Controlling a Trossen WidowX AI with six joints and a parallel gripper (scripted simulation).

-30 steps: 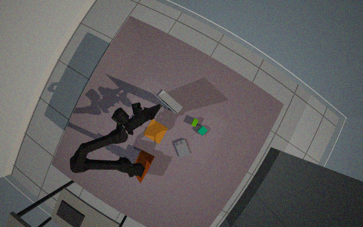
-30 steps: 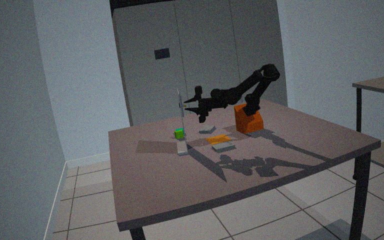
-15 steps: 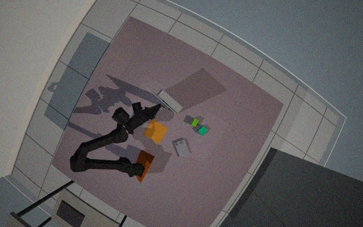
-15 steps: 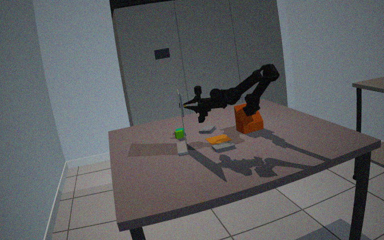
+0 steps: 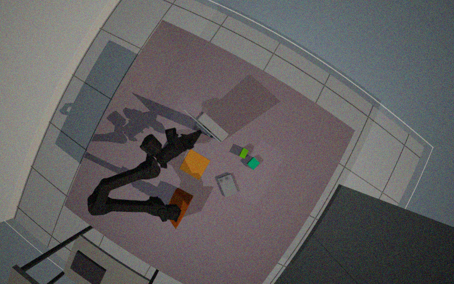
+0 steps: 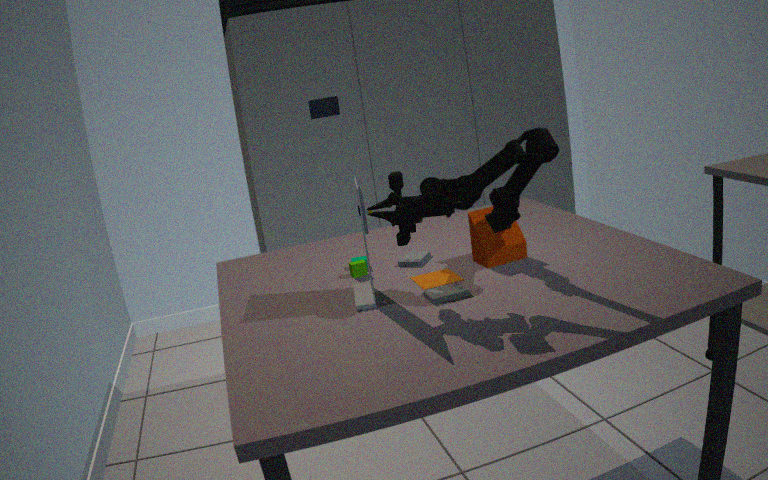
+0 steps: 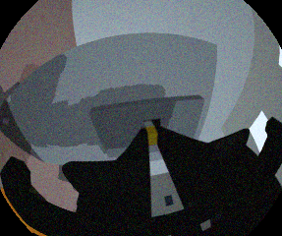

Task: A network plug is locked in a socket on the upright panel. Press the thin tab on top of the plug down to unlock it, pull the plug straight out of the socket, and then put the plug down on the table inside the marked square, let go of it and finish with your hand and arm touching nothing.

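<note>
My gripper tip is 23 cm above the orange marked square and 17 cm past it. From my gripper tip the other things lie so: grey network plug: 1 cm ahead; then upright panel: 9 cm below, 2 cm ahead, 1 cm to the right.
</note>
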